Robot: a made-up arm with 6 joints. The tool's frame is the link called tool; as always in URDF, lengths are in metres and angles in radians. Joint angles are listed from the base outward. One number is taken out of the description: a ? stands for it. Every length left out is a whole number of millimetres.
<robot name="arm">
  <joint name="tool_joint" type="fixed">
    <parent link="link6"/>
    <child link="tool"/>
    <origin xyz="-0.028 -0.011 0" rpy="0 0 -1.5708"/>
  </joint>
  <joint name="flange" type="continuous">
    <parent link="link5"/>
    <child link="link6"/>
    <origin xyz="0.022 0.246 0" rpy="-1.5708 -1.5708 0"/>
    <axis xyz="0 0 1"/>
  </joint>
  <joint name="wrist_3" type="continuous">
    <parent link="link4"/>
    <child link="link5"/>
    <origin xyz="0.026 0.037 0" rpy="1.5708 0 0"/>
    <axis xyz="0 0 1"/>
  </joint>
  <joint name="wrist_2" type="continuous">
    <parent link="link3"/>
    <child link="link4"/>
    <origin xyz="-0.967 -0.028 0" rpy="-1.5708 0 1.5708"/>
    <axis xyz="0 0 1"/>
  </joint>
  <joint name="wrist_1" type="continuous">
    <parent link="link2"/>
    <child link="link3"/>
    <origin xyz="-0.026 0.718 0" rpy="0 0 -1.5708"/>
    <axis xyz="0 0 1"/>
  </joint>
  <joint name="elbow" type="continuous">
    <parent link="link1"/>
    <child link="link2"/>
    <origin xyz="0.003 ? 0" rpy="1.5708 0 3.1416"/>
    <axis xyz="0 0 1"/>
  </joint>
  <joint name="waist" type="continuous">
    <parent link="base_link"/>
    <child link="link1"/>
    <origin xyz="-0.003 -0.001 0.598"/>
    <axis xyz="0 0 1"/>
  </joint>
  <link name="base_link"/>
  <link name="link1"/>
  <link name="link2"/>
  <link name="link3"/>
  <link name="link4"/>
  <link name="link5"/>
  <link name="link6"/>
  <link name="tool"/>
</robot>
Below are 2 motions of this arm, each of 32 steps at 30 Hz.
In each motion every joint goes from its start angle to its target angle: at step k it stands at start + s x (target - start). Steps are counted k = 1, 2, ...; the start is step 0. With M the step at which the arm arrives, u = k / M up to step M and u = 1 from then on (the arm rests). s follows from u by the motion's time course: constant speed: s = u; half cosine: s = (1 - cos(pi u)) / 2; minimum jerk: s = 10 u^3 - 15 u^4 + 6 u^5.
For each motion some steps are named. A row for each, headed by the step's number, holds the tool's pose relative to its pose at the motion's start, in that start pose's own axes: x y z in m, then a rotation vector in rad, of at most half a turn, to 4 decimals.
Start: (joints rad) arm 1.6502 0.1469 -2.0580 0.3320 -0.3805 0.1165
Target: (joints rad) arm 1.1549 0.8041 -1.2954 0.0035 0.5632 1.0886
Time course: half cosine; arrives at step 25
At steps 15, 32:
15: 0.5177 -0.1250 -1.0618 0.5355 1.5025 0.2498
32: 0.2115 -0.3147 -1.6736 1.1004 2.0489 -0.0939

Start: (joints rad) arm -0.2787 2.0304 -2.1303 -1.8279 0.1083 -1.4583
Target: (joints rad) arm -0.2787 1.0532 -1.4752 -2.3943 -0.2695 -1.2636
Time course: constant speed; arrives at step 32
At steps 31, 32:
31: 0.1974 -0.1078 0.5894 0.2361 0.1849 -0.3761
32: 0.2124 -0.1083 0.6073 0.2399 0.1862 -0.3892

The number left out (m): 0.072
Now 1 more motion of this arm.
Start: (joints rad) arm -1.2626 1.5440 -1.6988 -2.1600 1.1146 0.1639
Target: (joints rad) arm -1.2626 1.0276 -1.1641 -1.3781 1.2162 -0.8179
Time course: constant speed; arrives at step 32
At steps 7, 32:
7: -0.0649 0.0531 0.0369 -0.1546 0.0290 -0.1439
32: -0.3047 0.1932 0.1608 -0.7280 -0.1476 -0.6459

